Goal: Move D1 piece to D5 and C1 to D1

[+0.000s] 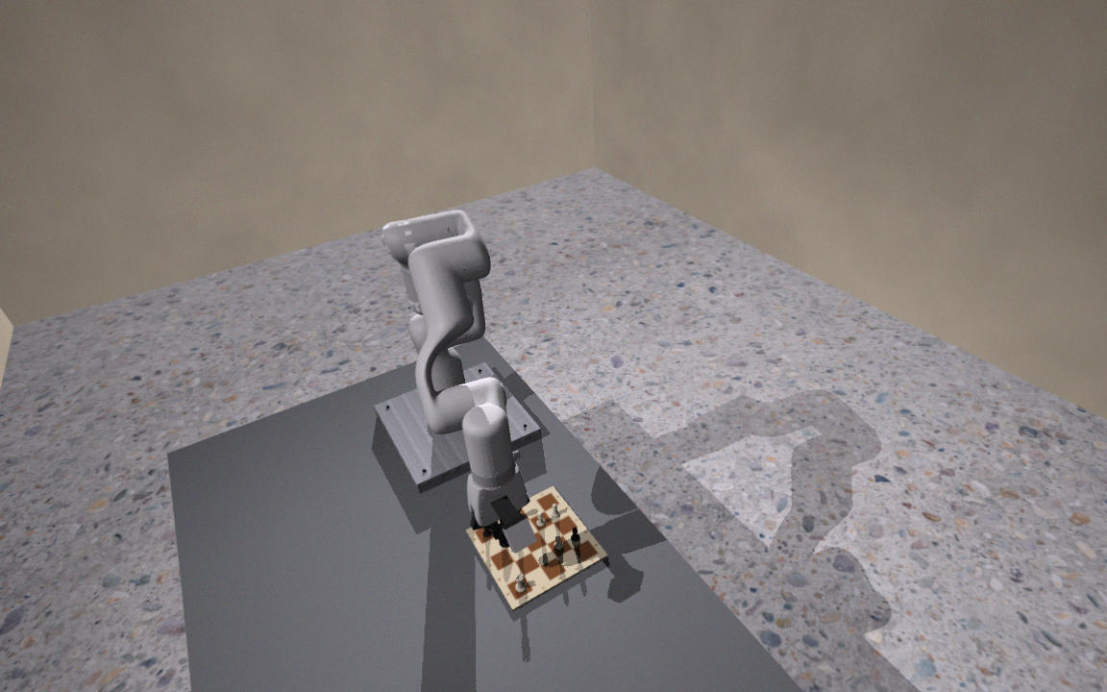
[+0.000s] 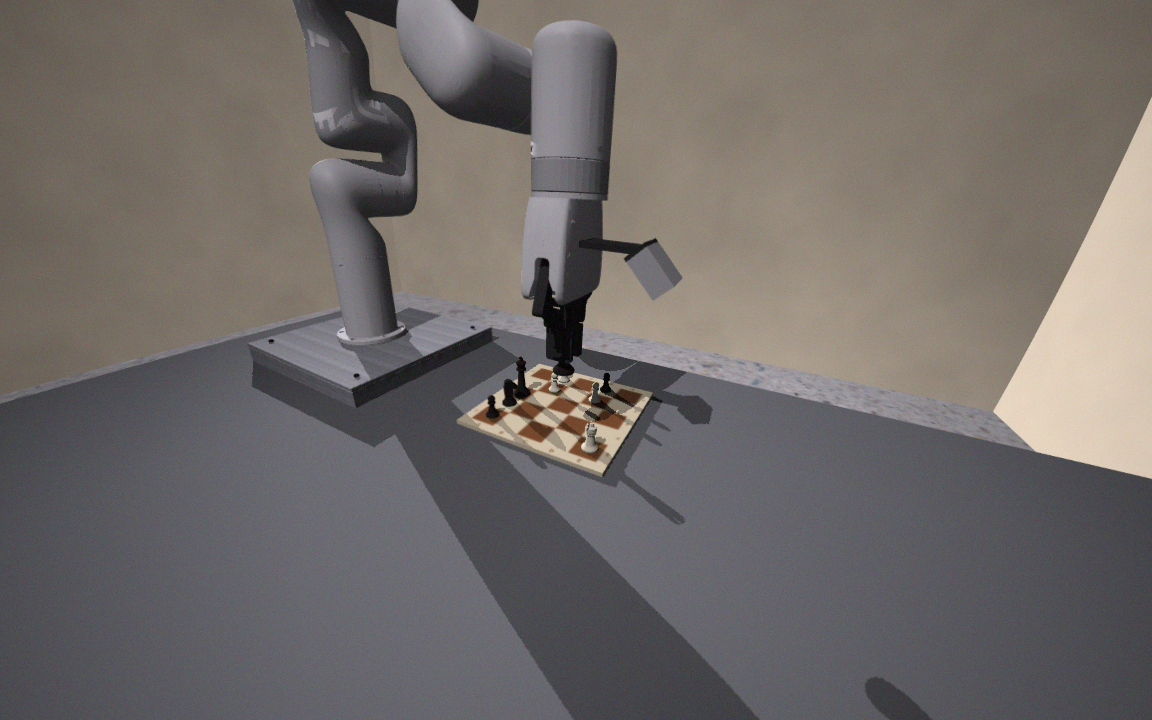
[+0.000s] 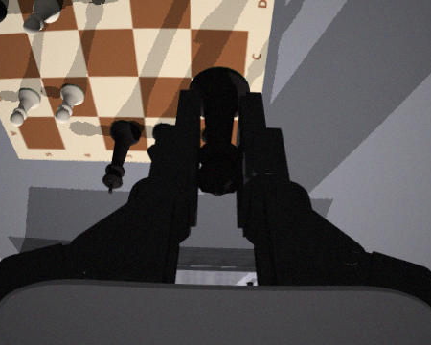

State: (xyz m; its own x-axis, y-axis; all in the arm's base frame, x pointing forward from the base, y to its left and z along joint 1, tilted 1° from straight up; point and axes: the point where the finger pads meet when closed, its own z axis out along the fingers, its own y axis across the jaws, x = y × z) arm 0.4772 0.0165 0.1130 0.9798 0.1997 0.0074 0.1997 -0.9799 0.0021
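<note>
The white piece lies 12 cm below my hand, 4 cm ahead of it and 1 cm to the left of it. From my hand the other things lie so: chessboard 14 cm below, 7 cm to the left, 5 cm behind.
</note>
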